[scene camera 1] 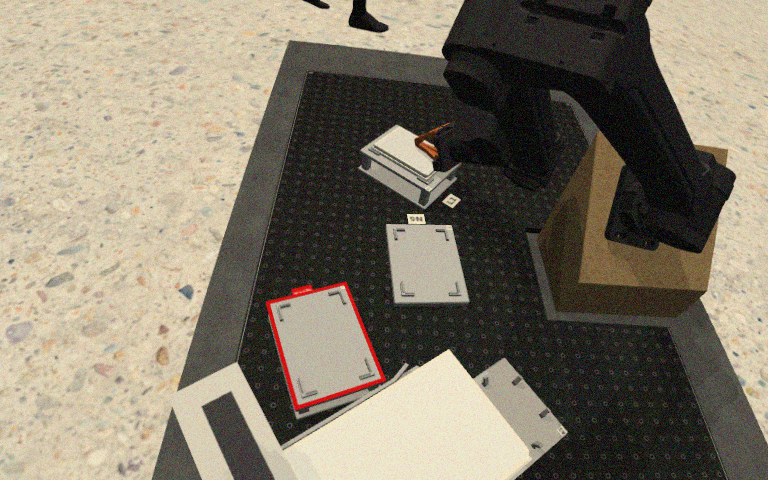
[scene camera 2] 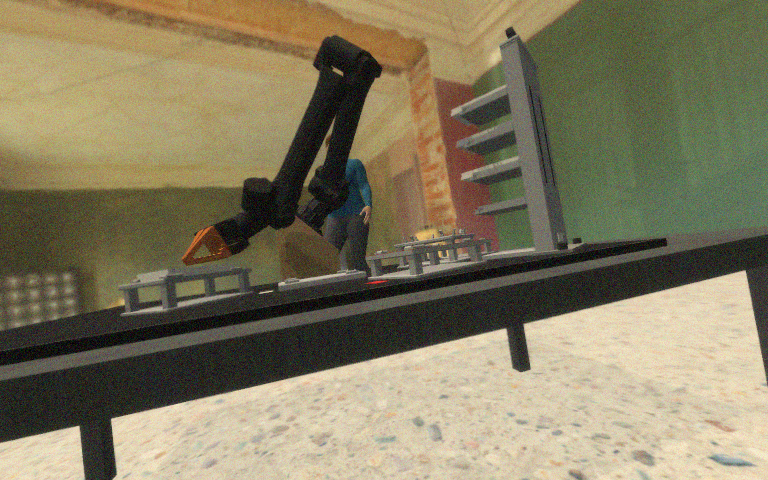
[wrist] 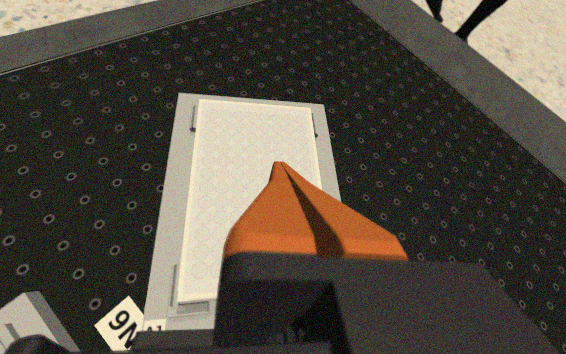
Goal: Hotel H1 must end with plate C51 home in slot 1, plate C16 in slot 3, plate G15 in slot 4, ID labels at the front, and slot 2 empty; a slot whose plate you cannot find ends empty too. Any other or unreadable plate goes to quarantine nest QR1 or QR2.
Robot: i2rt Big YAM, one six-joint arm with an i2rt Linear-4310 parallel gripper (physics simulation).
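Frame: origin at the arm's base, x right, y ahead, z up, level; metres.
Seen in the pictures: gripper, between the fingertips: point(scene camera 1: 415, 142) point(scene camera 2: 184, 262) point(wrist: 277, 170); arm's base, origin of its link: point(scene camera 1: 637, 207) point(scene camera 2: 303, 225).
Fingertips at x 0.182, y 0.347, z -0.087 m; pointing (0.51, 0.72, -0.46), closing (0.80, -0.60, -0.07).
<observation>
Pixels of each thing's top centre, then the offset from my fingertips to it.
- pale well plate, centre of its top: point(wrist: 259, 181) point(scene camera 1: 412, 149) point(scene camera 2: 189, 268) dz -0.012, dx -0.009, dy +0.003 m
- raised grey nest, centre of its top: point(wrist: 259, 186) point(scene camera 1: 412, 153) point(scene camera 2: 190, 272) dz -0.020, dx -0.009, dy +0.002 m
- wide cream slab, centre of its top: point(scene camera 1: 411, 455) point(scene camera 2: 485, 103) dz +0.254, dx -0.627, dy +0.010 m
- red-edged nest, centre of its top: point(scene camera 1: 323, 337) point(scene camera 2: 423, 244) dz -0.030, dx -0.417, dy +0.097 m
- low grey nest, centre of its top: point(scene camera 1: 426, 258) point(scene camera 2: 319, 274) dz -0.058, dx -0.232, dy -0.042 m
- card, centre of its top: point(wrist: 125, 328) point(scene camera 1: 416, 219) dz -0.076, dx -0.128, dy -0.022 m
My gripper point(scene camera 1: 417, 141) point(scene camera 2: 185, 262) point(wrist: 277, 170) is shut and empty. Its orange fingertips are together and hang above a pale well plate point(scene camera 1: 398, 148) point(scene camera 2: 155, 275) point(wrist: 240, 145). The plate lies on a raised grey nest point(scene camera 1: 390, 171) point(scene camera 2: 210, 275) point(wrist: 169, 210); the corner mark A1 partly shows in the wrist view. No plate ID is readable. The hotel tower point(scene camera 2: 529, 147) has four shelves at the right in scene camera 2; whether they hold plates I cannot tell. A wide cream slab point(scene camera 1: 407, 418) covers the lower middle of scene camera 1. A red-edged nest point(scene camera 1: 325, 345) holds no plate.
A low grey nest point(scene camera 1: 427, 263) point(scene camera 2: 322, 279) without a plate lies between the raised nest and the red-edged one. A card point(wrist: 120, 322) reads N6. Another grey nest point(scene camera 1: 512, 396) shows partly beside the slab. The arm stands on a brown block point(scene camera 1: 628, 294). A person point(scene camera 2: 356, 198) stands behind.
</observation>
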